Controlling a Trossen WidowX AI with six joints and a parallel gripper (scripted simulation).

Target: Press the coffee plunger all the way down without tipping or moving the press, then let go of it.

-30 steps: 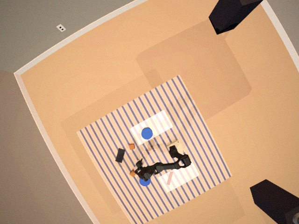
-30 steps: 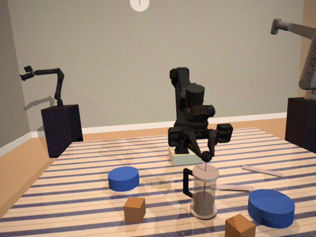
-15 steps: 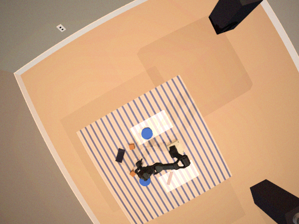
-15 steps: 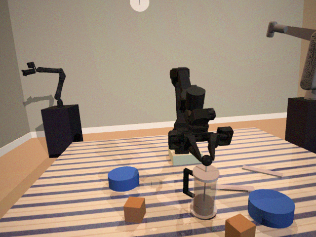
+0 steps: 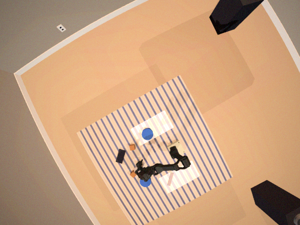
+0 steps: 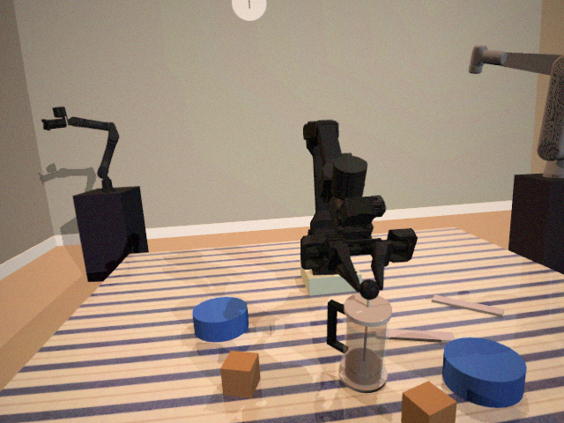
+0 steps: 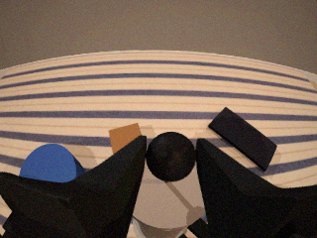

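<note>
Now: the coffee press 40 mm behind my gripper tip, 10 mm to the right of it and 90 mm below it. From my gripper tip the other things lie so: dark flat block: 130 mm ahead, 160 mm to the right, 180 mm below.
</note>
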